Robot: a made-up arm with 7 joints. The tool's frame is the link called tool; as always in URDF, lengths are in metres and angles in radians. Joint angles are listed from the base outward. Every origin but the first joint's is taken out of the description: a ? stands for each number. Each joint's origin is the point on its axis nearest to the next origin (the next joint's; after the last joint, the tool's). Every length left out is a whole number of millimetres.
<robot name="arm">
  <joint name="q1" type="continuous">
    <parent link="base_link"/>
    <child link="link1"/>
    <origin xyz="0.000 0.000 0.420" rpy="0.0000 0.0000 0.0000"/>
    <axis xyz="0 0 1"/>
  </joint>
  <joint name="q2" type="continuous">
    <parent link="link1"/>
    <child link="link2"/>
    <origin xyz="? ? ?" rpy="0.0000 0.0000 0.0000"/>
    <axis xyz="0 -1 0"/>
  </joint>
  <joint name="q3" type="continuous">
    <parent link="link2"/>
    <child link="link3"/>
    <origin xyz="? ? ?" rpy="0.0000 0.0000 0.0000"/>
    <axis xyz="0 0 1"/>
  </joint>
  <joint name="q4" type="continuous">
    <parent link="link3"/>
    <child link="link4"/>
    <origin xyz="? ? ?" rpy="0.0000 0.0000 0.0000"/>
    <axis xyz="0 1 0"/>
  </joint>
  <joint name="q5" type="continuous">
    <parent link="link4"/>
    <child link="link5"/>
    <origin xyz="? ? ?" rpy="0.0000 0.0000 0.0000"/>
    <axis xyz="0 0 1"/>
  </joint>
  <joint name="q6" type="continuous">
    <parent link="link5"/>
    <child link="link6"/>
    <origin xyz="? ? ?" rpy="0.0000 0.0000 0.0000"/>
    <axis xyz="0 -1 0"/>
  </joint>
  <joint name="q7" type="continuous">
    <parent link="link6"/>
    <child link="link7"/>
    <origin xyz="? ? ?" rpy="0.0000 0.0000 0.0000"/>
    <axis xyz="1 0 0"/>
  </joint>
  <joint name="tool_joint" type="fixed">
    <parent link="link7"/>
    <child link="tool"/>
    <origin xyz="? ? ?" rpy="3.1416 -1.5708 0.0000"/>
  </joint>
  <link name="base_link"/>
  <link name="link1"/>
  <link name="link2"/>
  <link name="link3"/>
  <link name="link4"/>
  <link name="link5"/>
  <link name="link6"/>
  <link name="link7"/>
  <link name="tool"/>
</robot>
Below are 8 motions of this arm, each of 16 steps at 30 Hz.
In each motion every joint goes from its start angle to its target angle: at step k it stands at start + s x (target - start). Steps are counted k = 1, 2, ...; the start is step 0. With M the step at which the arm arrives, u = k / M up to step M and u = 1 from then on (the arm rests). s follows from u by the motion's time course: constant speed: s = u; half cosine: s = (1 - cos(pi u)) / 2; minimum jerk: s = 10 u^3 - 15 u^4 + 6 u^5.
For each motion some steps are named. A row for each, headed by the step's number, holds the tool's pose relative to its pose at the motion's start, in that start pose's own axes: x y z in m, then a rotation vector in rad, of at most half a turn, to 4 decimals.
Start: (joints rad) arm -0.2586 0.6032 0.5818 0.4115 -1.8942 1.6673 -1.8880
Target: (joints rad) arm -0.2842 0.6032 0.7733 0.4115 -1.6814 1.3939 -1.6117
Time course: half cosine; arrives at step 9
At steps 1, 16:
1: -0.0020 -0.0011 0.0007 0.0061 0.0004 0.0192
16: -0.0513 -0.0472 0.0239 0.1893 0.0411 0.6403

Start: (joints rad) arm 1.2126 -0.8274 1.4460 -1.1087 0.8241 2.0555 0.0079
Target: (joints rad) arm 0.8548 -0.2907 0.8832 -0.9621 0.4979 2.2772 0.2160
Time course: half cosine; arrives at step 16
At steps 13, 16:
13: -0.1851 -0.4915 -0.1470 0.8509 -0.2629 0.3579
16: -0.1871 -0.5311 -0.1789 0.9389 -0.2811 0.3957

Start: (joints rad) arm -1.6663 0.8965 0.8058 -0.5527 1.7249 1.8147 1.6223
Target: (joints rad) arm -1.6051 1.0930 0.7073 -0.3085 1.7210 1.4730 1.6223
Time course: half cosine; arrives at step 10
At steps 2, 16:
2: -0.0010 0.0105 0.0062 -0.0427 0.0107 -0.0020
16: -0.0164 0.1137 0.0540 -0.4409 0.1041 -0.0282

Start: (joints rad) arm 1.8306 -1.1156 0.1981 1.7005 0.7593 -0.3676 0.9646
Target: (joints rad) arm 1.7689 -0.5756 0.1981 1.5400 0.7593 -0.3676 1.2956
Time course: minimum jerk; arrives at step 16
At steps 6, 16:
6: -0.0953 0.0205 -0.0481 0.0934 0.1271 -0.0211
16: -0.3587 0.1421 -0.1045 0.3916 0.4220 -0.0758

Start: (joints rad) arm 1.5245 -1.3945 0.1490 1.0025 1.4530 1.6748 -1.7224
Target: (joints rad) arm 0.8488 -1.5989 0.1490 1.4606 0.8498 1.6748 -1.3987
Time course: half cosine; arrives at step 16
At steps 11, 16:
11: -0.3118 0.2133 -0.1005 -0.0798 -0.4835 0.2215
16: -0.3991 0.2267 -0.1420 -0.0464 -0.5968 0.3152

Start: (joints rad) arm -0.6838 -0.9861 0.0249 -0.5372 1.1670 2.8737 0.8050
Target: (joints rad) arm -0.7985 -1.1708 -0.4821 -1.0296 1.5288 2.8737 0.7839
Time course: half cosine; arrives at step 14
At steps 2, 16:
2: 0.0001 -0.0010 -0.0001 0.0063 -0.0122 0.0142
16: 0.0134 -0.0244 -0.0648 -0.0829 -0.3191 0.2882

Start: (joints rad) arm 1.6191 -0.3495 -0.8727 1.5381 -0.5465 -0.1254 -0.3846
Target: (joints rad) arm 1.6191 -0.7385 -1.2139 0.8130 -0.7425 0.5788 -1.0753
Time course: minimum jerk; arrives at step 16
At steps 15, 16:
15: -0.0823 -0.0752 -0.3759 -1.2030 0.2224 -0.2852
16: -0.0824 -0.0760 -0.3766 -1.2063 0.2217 -0.2861

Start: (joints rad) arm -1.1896 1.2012 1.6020 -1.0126 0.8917 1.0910 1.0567
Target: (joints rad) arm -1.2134 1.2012 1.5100 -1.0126 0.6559 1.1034 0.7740
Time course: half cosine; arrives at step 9
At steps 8, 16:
8: -0.0498 -0.0144 0.0065 -0.1037 0.0332 -0.5432
16: -0.0515 -0.0147 0.0067 -0.1068 0.0336 -0.5602

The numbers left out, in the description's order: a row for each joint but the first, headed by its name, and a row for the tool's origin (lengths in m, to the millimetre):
q2: 0.000 -0.064 0.000
q3: 0.000 0.000 0.416
q4: 0.021 0.063 0.000
q5: -0.026 0.000 0.414
q6: 0.000 -0.128 0.000
q7: 0.021 0.000 0.155
tool: 0.000 0.000 0.000

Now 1 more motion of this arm.
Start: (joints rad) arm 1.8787 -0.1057 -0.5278 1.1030 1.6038 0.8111 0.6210
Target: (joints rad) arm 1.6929 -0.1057 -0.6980 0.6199 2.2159 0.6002 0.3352
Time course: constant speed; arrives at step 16
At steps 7, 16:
7: -0.0289 -0.1037 -0.0132 0.2517 -0.1490 -0.1570
16: -0.1139 -0.2318 -0.0340 0.5242 -0.3757 -0.4402

